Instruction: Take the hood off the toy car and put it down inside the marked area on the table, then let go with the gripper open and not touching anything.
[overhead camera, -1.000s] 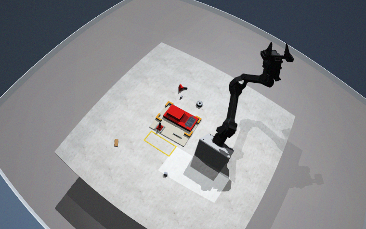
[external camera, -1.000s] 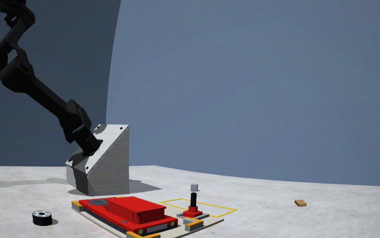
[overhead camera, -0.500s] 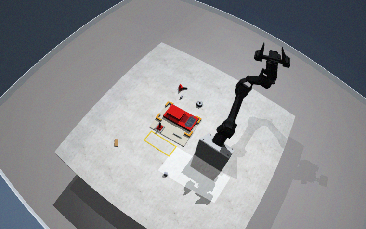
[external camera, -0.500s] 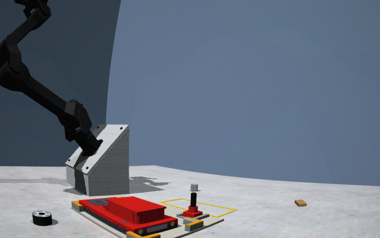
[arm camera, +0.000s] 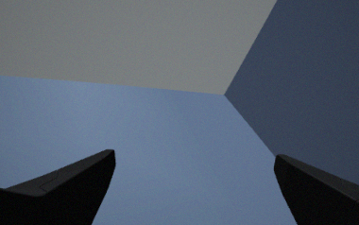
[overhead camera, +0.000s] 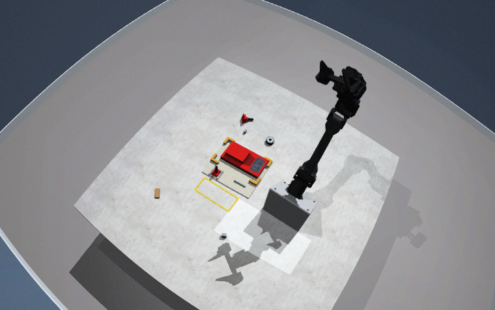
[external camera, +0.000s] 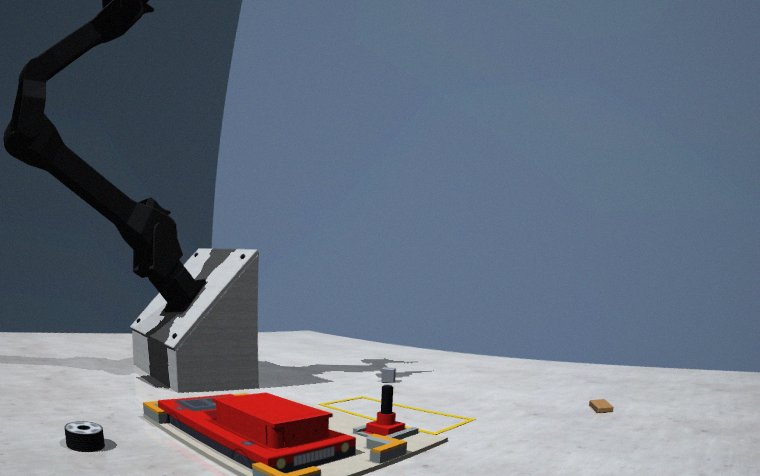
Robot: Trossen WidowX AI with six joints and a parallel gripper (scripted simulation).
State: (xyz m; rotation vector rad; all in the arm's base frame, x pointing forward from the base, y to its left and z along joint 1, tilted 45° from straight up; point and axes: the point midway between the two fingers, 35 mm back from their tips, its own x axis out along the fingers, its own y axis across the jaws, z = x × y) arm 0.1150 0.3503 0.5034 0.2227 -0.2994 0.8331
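The hood is 730 mm below my gripper tip, 280 mm ahead of it and 30 mm to the right of it. From my gripper tip the other things lie so: black wheel: 760 mm below, 190 mm to the right, 180 mm ahead; then black post: 730 mm below, 320 mm ahead, 110 mm to the left; then grey cube: 760 mm below, 360 mm to the left, 130 mm ahead.
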